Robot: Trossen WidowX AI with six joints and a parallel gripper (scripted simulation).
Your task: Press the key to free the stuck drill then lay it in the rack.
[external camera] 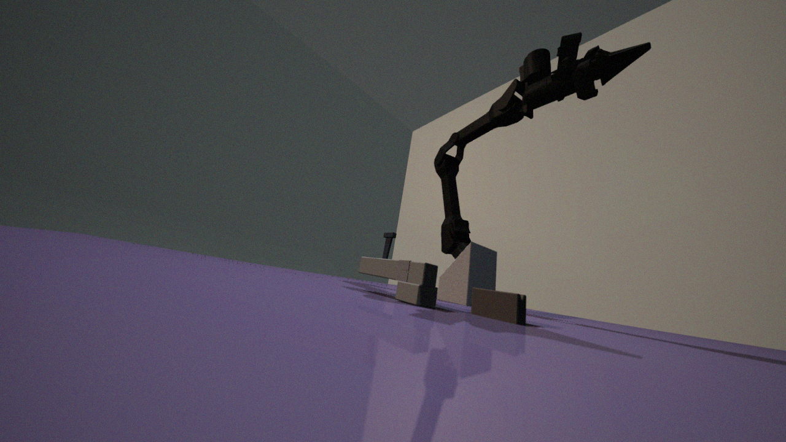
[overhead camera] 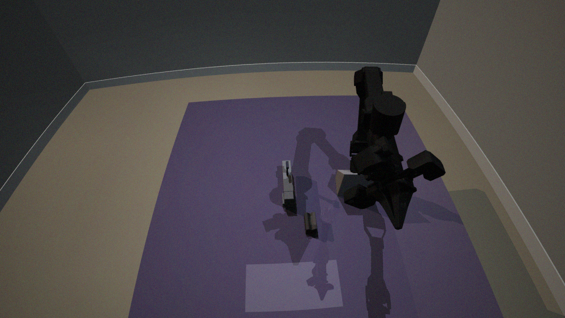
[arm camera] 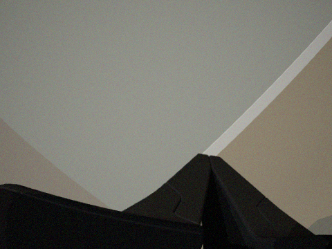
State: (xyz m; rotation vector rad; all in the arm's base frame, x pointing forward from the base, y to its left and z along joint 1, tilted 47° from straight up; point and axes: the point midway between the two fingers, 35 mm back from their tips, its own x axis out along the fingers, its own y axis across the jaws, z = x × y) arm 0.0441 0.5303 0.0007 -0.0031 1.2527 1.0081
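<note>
The small dark key is 40 cm to the right of my gripper tip, 40 cm below it and 22 cm ahead of it. The rest, counted from my gripper tip: rack 47 cm below, 21 cm to the right, 11 cm ahead; then drill 44 cm below, 35 cm to the right, 21 cm ahead; then grey housing 45 cm below, 37 cm to the right, 21 cm ahead.
</note>
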